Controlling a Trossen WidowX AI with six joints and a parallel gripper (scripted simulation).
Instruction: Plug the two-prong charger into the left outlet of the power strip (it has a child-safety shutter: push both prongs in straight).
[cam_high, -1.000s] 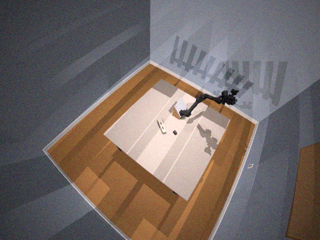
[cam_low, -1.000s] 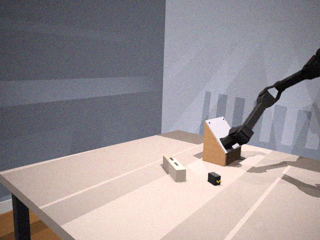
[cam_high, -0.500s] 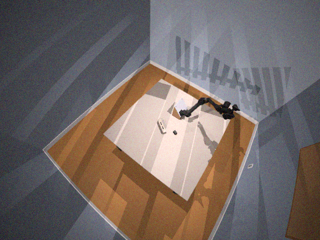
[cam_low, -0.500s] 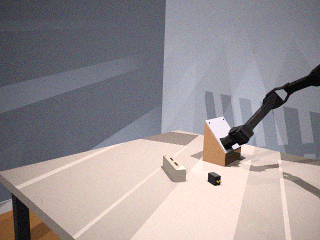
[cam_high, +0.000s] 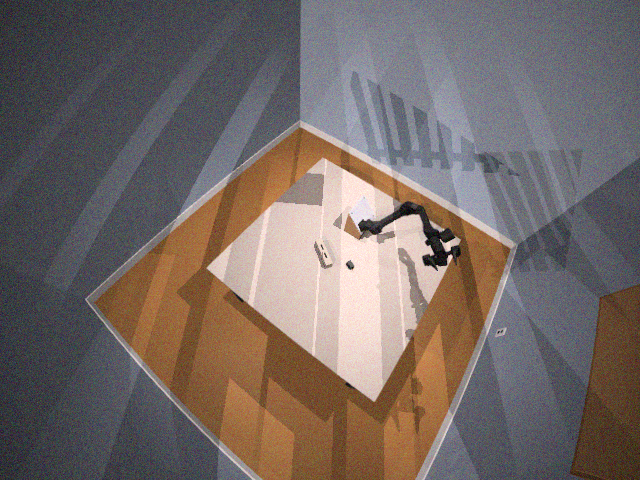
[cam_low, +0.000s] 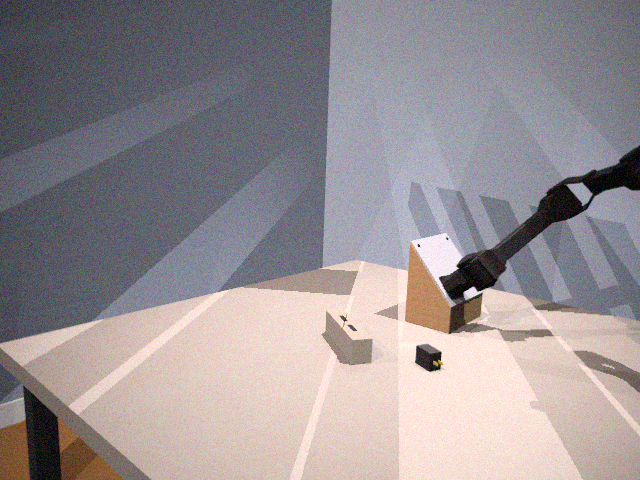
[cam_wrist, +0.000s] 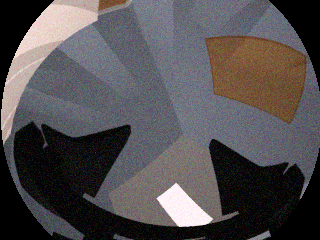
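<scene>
The charger lies 7 cm ahead of my gripper tip, 42 cm to the right of it and 49 cm below it.
</scene>
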